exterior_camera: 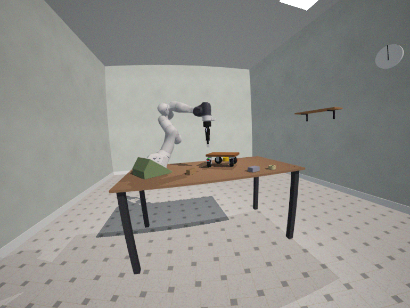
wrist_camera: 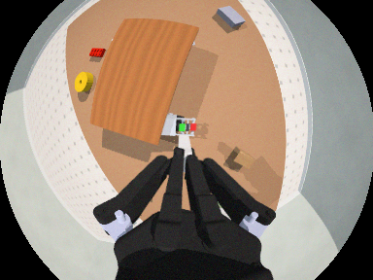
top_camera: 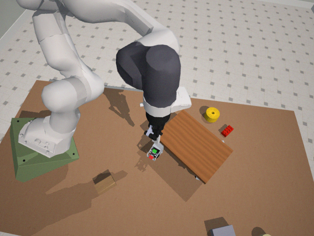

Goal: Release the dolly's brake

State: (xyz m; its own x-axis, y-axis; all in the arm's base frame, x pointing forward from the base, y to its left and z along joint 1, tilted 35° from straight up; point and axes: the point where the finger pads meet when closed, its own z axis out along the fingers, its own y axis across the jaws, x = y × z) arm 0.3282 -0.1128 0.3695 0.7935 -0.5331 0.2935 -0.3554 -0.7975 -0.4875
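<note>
My gripper is now 10 mm past the caster brake pedal, 10 mm to the left of it and 160 mm above it. Also, from my hand: small wooden block 200 mm behind, 160 mm to the right, 220 mm below; red brick 370 mm ahead, 200 mm to the left, 220 mm below; yellow spool 280 mm ahead, 290 mm to the left, 220 mm below.
</note>
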